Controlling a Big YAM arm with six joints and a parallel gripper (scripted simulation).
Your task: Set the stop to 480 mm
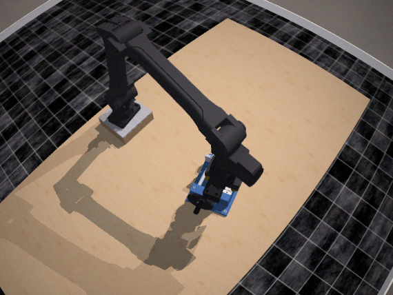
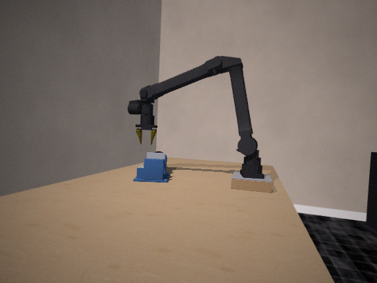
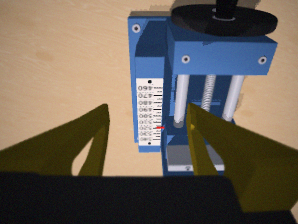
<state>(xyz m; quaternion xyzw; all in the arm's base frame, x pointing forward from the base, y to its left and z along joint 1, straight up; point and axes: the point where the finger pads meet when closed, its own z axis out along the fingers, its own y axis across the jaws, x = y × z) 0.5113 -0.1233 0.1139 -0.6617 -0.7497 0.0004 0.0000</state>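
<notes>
Right now my hand is 8 cm to the left of the black handwheel handle, 6 cm above it and 5 cm past it. Also, from my hand: sliding stop block (9 cm to the left, 7 cm below, 6 cm behind); black handwheel (7 cm to the right, 7 cm below, 5 cm behind).
</notes>
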